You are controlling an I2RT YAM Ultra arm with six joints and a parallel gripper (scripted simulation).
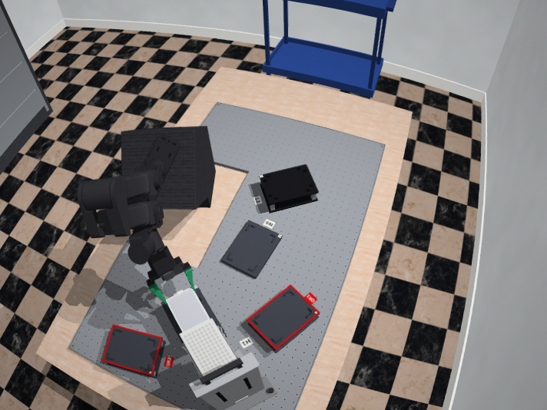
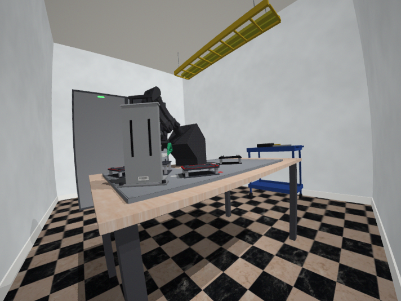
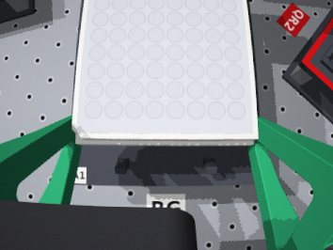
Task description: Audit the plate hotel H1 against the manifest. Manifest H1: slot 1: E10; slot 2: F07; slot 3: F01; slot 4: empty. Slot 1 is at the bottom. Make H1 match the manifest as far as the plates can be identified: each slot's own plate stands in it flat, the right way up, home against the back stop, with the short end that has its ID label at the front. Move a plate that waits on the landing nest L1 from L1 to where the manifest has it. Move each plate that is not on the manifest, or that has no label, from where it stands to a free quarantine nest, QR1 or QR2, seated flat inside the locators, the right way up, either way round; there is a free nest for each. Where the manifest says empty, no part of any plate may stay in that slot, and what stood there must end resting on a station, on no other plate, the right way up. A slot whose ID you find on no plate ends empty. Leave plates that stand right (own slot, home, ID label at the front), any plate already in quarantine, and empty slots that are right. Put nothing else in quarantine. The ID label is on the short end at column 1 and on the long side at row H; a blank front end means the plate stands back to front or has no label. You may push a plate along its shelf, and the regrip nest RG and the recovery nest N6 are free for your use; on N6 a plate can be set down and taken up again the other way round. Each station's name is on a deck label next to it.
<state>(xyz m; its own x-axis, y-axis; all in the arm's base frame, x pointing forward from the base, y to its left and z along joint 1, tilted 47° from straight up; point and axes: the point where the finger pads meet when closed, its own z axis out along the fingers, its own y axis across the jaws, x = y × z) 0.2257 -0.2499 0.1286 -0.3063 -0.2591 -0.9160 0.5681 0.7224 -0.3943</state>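
The RG nest is 40 mm ahead of my hand, 30 mm to the right of it and 40 mm below it. Round my hand: red-framed quarantine nest QR1: 270 mm ahead, 70 mm to the left, 60 mm below; then red-framed quarantine nest QR2: 80 mm behind, 200 mm to the right, 60 mm below; then H1 deck label: 200 mm ahead, 30 mm to the right, 100 mm below.
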